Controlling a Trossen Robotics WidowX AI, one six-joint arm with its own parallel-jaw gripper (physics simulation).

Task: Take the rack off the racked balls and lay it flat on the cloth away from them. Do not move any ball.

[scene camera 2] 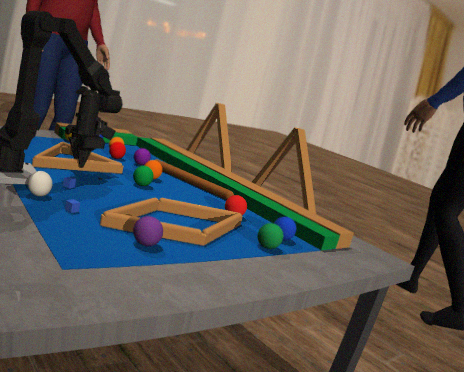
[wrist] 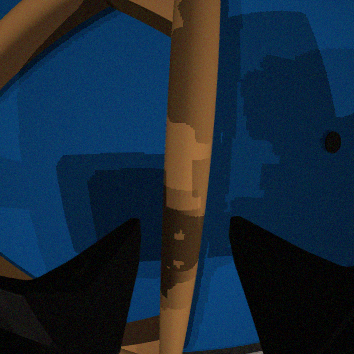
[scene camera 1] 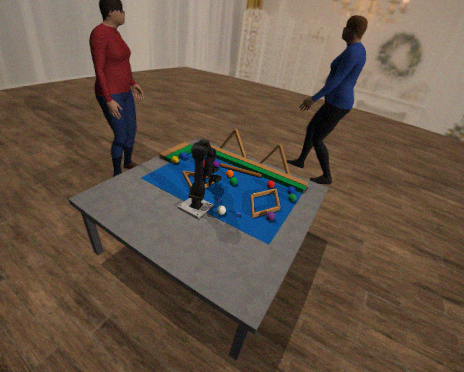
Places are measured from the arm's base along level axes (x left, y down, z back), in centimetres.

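Pixels of known places: gripper, fingertip midpoint: (scene camera 2: 79, 165) (wrist: 185, 226) (scene camera 1: 207, 185); arm's base, link origin: (scene camera 2: 7, 168) (scene camera 1: 196, 205).
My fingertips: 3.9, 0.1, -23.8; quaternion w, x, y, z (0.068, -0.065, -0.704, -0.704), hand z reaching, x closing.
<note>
Ahead of a thing's pixels: the offset from my fingertips to its top centre, as dx, dy, dz. Level surfaces: height alone.
A wooden triangular rack @(+11.3, -1.7, -2.7) (scene camera 1: 188, 173) (scene camera 2: 55, 162) (wrist: 192, 90) lies on the blue cloth @(dy +1.3) (scene camera 1: 240, 200) (scene camera 2: 100, 250); no ball shows inside the part seen in the wrist view. My gripper (scene camera 2: 83, 161) (wrist: 185, 226) is partly open and empty, pointing down over the rack's side, with one fingertip on each side of that bar in the wrist view. A wooden diamond rack @(-41.6, -1.7, -1.9) (scene camera 1: 253, 205) (scene camera 2: 182, 233) lies farther right. Between the racks are an orange ball @(-8.8, -4.3, -20.5) (scene camera 1: 230, 174) (scene camera 2: 154, 169), a green ball @(-14.8, -4.3, -12.4) (scene camera 1: 233, 181) (scene camera 2: 143, 176) and a purple ball @(+6.0, -4.3, -27.6) (scene camera 1: 216, 164) (scene camera 2: 142, 156).
A red ball @(+13.7, -4.3, -22.6) (scene camera 2: 117, 150) is behind the triangular rack. A white ball @(-19.8, -4.3, +21.7) (scene camera 1: 221, 210) (scene camera 2: 40, 183) stands near my base. A purple ball @(-48.5, -4.3, +12.2) (scene camera 1: 271, 216) (scene camera 2: 148, 231) is beside the diamond rack. A brown rod @(-13.4, -1.6, -32.2) (scene camera 2: 197, 181) lies along the green cushion (scene camera 2: 315, 236). Two blue cubes @(-14.4, -0.8, +10.8) (scene camera 2: 69, 183) @(-29.9, -0.8, +18.3) (scene camera 2: 72, 206) lie nearby.
</note>
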